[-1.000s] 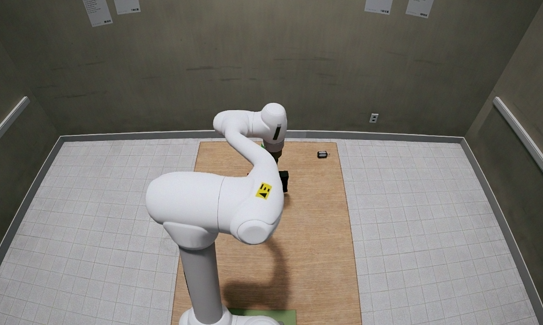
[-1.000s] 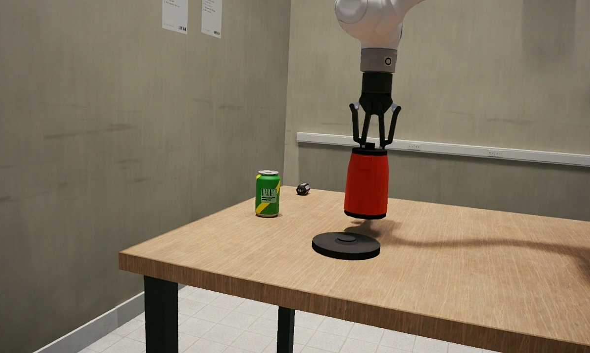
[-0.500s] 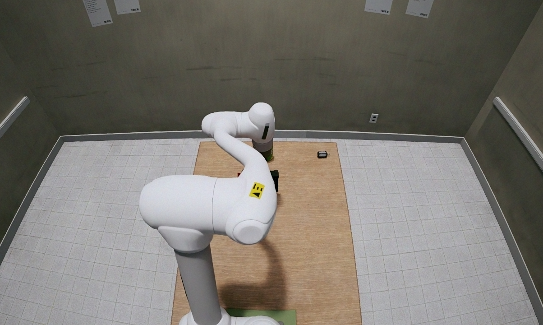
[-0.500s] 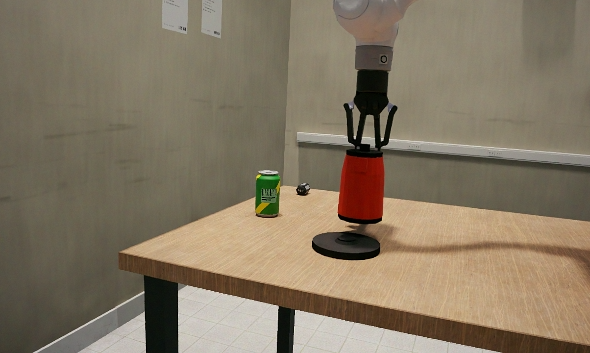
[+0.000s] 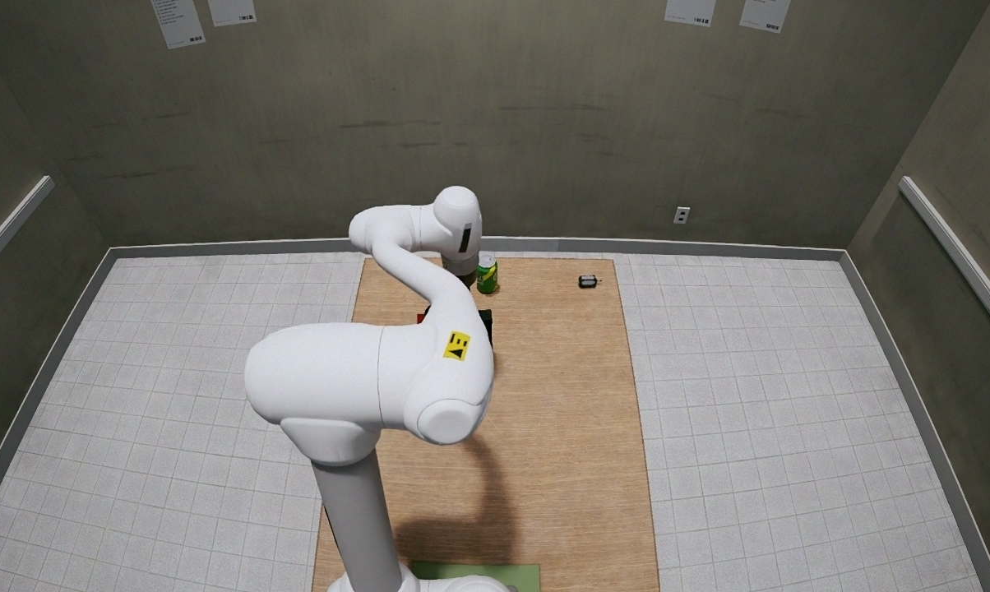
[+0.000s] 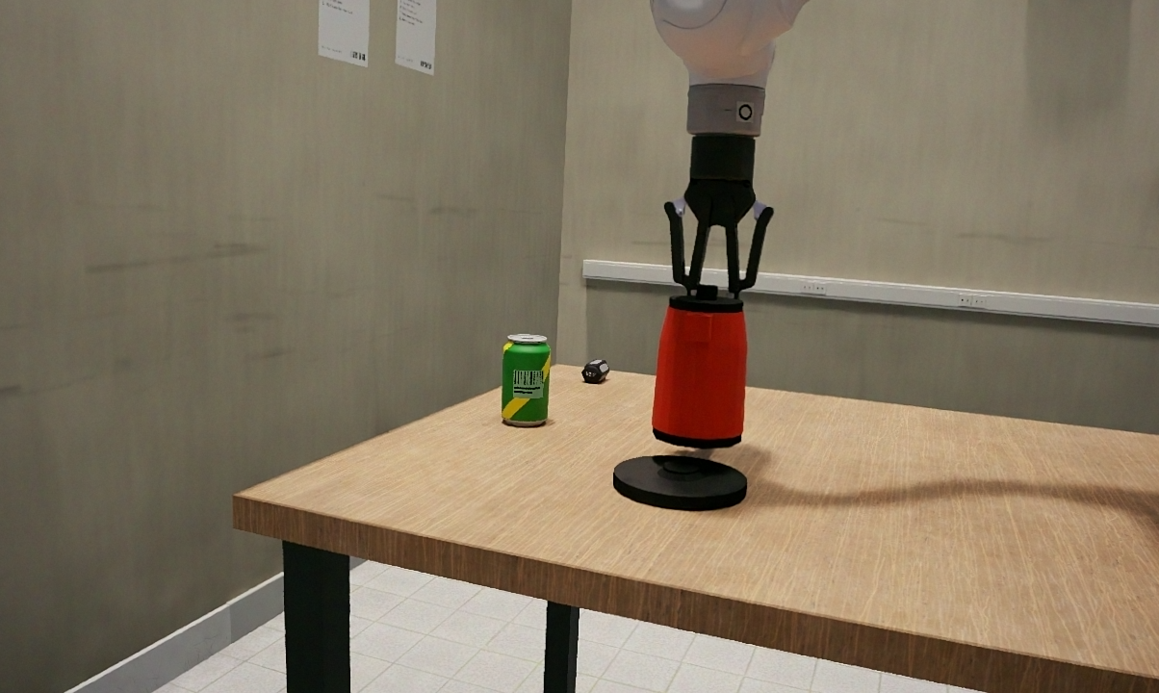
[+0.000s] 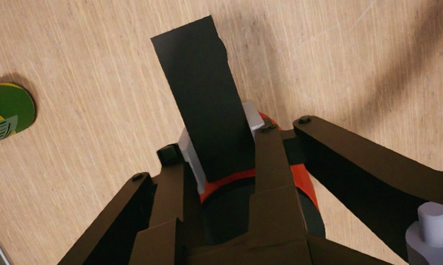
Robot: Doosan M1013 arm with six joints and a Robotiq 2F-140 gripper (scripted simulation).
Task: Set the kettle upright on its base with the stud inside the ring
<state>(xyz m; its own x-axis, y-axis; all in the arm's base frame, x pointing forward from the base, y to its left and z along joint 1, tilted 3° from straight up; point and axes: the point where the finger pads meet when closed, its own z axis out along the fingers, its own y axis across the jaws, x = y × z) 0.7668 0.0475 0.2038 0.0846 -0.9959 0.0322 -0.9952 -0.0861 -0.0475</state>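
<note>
My gripper is now 30 mm to the right of the red kettle and 50 mm above it. Round my hand: round black base (120 mm to the left, 170 mm below); can (270 mm ahead, 60 mm to the right, 120 mm below).
</note>
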